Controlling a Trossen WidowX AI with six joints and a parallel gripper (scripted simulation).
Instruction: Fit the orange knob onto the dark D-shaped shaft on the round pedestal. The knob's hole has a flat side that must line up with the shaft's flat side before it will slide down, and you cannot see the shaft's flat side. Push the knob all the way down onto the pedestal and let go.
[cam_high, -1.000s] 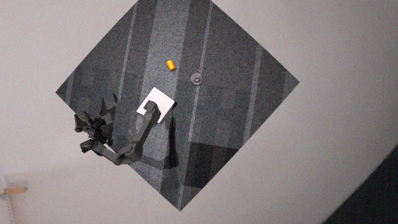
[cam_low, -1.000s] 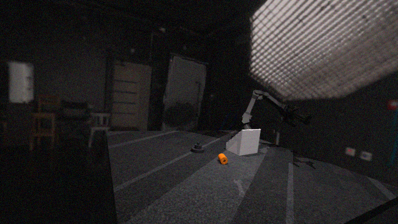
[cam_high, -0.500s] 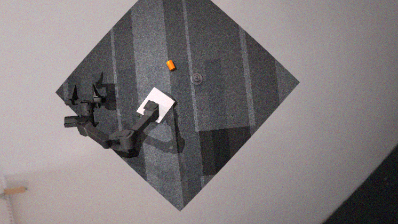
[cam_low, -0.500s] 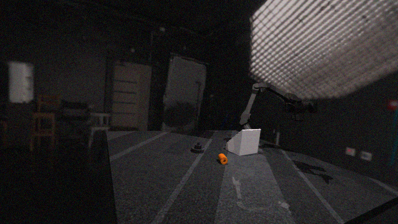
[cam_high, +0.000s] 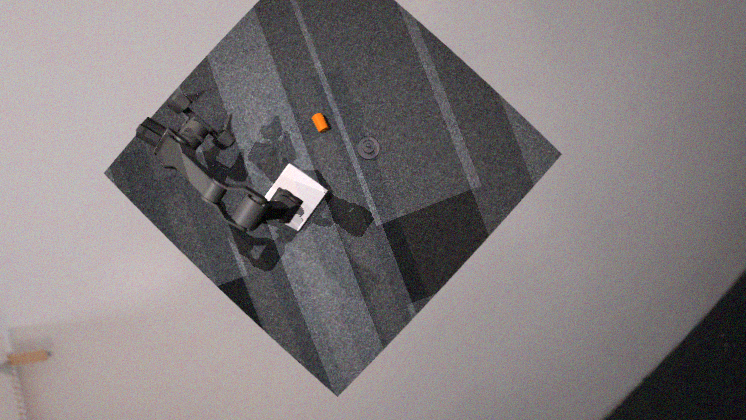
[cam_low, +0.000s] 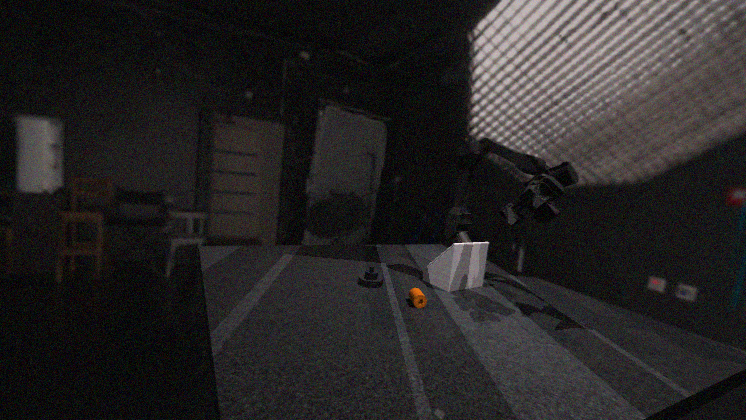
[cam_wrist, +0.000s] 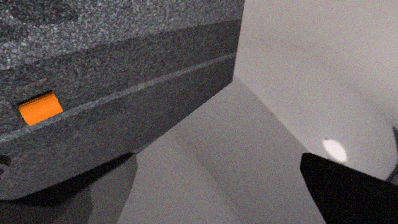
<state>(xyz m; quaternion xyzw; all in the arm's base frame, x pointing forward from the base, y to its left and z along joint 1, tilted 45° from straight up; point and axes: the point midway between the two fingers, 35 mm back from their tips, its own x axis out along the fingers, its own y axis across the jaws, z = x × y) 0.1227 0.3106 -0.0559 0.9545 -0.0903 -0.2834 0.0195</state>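
Now: gripper tip 280 mm above the orange knob, 200 mm to the left of it and 160 mm short of it. From my gripper tip the other things lie so: dark pedestal base: 400 mm to the right, 270 mm below, 180 mm ahead.
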